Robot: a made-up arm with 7 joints. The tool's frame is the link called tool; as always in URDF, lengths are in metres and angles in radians. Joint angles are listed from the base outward. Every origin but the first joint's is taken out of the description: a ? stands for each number. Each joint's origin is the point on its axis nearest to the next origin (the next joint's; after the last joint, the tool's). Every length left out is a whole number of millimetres.
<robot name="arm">
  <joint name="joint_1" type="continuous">
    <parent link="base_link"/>
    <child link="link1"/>
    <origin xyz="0 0 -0.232" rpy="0 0 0"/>
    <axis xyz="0 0 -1"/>
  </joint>
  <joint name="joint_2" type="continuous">
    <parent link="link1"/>
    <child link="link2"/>
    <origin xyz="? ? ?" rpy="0 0 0"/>
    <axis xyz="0 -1 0"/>
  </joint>
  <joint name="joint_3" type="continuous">
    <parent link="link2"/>
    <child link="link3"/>
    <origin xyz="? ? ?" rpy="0 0 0"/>
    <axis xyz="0 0 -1"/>
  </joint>
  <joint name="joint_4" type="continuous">
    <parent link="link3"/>
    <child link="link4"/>
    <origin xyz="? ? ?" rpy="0 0 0"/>
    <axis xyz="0 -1 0"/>
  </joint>
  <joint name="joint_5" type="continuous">
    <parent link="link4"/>
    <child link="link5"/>
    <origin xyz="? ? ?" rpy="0 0 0"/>
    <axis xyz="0 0 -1"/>
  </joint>
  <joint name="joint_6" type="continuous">
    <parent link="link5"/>
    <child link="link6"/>
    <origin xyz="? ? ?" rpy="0 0 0"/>
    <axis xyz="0 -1 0"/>
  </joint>
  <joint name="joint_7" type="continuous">
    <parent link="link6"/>
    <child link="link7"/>
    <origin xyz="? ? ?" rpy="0 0 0"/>
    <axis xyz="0 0 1"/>
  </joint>
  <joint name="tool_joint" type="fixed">
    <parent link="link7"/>
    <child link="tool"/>
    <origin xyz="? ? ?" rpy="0 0 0"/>
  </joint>
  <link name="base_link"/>
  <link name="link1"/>
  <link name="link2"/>
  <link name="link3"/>
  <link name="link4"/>
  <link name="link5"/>
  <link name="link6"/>
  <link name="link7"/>
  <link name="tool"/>
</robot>
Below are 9 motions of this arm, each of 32 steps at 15 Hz.
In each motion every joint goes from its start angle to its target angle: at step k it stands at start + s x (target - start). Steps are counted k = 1, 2, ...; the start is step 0. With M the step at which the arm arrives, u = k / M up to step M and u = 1 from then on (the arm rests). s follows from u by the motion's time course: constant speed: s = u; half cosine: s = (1 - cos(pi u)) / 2; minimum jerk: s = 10 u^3 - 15 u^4 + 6 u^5.
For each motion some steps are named. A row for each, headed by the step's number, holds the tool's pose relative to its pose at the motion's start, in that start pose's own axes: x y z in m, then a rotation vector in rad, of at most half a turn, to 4 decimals.
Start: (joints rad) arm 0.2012 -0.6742 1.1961 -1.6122 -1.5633 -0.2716 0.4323
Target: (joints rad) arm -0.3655 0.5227 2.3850 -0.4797 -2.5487 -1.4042 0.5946
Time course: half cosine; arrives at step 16
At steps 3, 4, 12, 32:
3: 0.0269 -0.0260 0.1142 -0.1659 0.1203 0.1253
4: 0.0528 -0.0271 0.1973 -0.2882 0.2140 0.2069
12: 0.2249 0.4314 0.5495 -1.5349 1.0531 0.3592
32: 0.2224 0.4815 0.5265 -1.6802 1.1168 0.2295

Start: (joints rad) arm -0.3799 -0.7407 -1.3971 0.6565 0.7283 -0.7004 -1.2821
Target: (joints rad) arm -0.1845 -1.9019 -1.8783 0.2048 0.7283 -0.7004 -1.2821
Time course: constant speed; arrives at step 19
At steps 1, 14, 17, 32:
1: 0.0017 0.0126 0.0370 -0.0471 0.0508 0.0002
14: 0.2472 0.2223 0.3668 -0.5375 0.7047 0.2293
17: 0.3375 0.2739 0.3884 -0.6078 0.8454 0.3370
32: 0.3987 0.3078 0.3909 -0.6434 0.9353 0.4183

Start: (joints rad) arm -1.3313 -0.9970 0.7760 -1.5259 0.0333 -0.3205 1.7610
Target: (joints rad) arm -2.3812 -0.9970 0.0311 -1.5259 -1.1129 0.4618 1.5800
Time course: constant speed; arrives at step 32
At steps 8, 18, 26, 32:
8: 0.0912 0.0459 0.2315 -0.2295 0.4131 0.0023
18: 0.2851 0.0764 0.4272 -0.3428 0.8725 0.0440
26: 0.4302 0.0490 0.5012 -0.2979 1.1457 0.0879
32: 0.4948 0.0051 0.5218 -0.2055 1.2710 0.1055

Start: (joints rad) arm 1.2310 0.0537 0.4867 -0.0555 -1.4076 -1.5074 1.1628
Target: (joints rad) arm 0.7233 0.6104 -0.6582 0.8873 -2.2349 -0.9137 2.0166
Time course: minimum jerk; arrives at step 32
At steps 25, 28, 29, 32:
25: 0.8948 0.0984 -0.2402 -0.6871 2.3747 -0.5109
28: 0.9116 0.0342 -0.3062 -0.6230 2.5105 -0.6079
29: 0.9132 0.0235 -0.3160 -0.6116 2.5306 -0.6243
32: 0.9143 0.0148 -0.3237 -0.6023 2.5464 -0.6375

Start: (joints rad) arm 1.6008 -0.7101 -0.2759 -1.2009 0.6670 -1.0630 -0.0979
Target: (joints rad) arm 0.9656 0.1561 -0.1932 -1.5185 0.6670 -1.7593 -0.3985
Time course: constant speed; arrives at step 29
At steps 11, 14, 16, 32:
11: 0.0210 0.0826 0.0049 0.1026 0.0088 -0.2391
14: 0.0295 0.0987 0.0131 0.1274 0.0096 -0.2941
16: 0.0352 0.1080 0.0199 0.1427 0.0097 -0.3286
32: 0.0600 0.1469 0.0885 0.2086 0.0031 -0.5207

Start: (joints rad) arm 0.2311 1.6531 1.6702 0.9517 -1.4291 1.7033 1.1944
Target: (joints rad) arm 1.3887 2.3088 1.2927 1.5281 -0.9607 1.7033 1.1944
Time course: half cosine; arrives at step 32
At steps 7, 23, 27, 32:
7: 0.0750 -0.0652 0.0575 -0.1418 0.0165 0.1816
23: 0.4365 0.0892 0.4406 -1.2380 -0.1109 1.1240
27: 0.4219 0.1802 0.4733 -1.4661 -0.1887 1.2353
32: 0.4040 0.2230 0.4815 -1.5778 -0.2334 1.2796

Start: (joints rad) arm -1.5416 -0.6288 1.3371 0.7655 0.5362 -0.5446 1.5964
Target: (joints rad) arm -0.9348 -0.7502 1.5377 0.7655 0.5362 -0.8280 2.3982
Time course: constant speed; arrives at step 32
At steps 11, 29, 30, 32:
11: 0.0857 0.1200 0.0806 0.1343 0.0704 0.0221
29: 0.2844 0.2536 0.1701 0.3693 0.0689 0.0417
30: 0.2969 0.2587 0.1735 0.3816 0.0648 0.0420
32: 0.3222 0.2679 0.1798 0.4055 0.0552 0.0425

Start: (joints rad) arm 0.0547 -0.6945 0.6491 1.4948 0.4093 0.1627 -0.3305
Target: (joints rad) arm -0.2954 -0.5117 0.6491 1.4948 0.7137 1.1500 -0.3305
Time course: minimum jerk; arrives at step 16
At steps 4, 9, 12, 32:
4: -0.0111 -0.0123 -0.0644 0.0677 -0.1007 -0.0299
9: 0.0006 -0.0031 -0.3684 0.3545 -0.5854 -0.2318
12: 0.0487 0.0326 -0.5073 0.4675 -0.8396 -0.3764
32: 0.0723 0.0473 -0.5521 0.4994 -0.9311 -0.4349

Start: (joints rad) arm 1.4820 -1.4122 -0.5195 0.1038 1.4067 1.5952 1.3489
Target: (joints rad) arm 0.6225 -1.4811 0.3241 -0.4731 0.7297 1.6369 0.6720
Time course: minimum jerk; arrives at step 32
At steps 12, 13, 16, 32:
12: 0.0552 -0.1299 0.0005 -0.1409 -0.0486 0.1262
13: 0.0685 -0.1509 0.0038 -0.1632 -0.0549 0.1476
16: 0.1139 -0.2078 0.0198 -0.2272 -0.0663 0.2069
32: 0.2233 -0.2758 0.0914 -0.3824 -0.0297 0.2518

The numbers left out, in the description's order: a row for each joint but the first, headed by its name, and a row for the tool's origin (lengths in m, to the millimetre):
joint_2: -0.102 0.037 0
joint_3: -0.326 0 0.016
joint_4: 0.022 -0.015 0
joint_5: -0.049 0 0.185
joint_6: 0.059 -0.285 0
joint_7: -0.106 0 0.036
tool: -0.28 -0.101 0

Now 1 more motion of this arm.
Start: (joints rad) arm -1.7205 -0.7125 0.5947 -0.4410 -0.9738 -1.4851 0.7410
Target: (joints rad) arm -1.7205 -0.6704 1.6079 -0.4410 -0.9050 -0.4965 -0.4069
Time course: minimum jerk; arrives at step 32
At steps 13, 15, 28, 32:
13: 0.0305 0.0879 -0.3217 0.0454 -0.5611 -0.3698
15: 0.0876 0.1281 -0.4213 0.1141 -0.7512 -0.5098
28: 0.5510 0.3328 -0.5912 0.8280 -1.5404 -1.1704
32: 0.5650 0.3376 -0.5870 0.8589 -1.5590 -1.1878

